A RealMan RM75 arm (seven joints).
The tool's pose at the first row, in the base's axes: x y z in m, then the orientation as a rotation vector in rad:
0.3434 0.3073 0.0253 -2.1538 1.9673 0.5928
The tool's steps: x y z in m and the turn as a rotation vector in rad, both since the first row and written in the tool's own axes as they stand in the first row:
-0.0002 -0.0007 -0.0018 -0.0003 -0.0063 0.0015
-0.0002 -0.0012 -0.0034 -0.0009 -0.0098 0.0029
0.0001 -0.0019 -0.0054 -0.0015 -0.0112 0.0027
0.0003 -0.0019 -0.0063 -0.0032 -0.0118 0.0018
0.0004 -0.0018 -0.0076 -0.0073 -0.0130 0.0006
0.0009 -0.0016 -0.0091 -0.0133 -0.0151 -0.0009
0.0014 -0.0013 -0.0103 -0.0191 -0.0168 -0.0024
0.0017 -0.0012 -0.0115 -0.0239 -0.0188 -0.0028
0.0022 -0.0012 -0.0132 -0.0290 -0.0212 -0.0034
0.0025 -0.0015 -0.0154 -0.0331 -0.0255 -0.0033
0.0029 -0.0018 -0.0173 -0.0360 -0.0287 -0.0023
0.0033 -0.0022 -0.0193 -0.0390 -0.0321 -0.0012
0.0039 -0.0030 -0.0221 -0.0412 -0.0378 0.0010
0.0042 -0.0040 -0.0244 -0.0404 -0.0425 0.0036
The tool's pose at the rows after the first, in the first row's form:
0.3444 0.3069 0.0269 -2.1482 1.9659 0.5994
0.3452 0.3063 0.0283 -2.1448 1.9659 0.6037
0.3462 0.3054 0.0299 -2.1443 1.9650 0.6056
0.3464 0.3049 0.0306 -2.1456 1.9638 0.6079
0.3465 0.3043 0.0318 -2.1482 1.9623 0.6135
0.3466 0.3032 0.0330 -2.1514 1.9601 0.6219
0.3466 0.3023 0.0339 -2.1548 1.9581 0.6298
0.3467 0.3015 0.0349 -2.1564 1.9572 0.6370
0.3470 0.3004 0.0362 -2.1581 1.9558 0.6448
0.3477 0.2993 0.0381 -2.1572 1.9541 0.6535
0.3484 0.2983 0.0396 -2.1556 1.9539 0.6600
0.3492 0.2972 0.0412 -2.1539 1.9538 0.6667
0.3505 0.2957 0.0434 -2.1491 1.9537 0.6749
0.3519 0.2946 0.0452 -2.1429 1.9542 0.6789

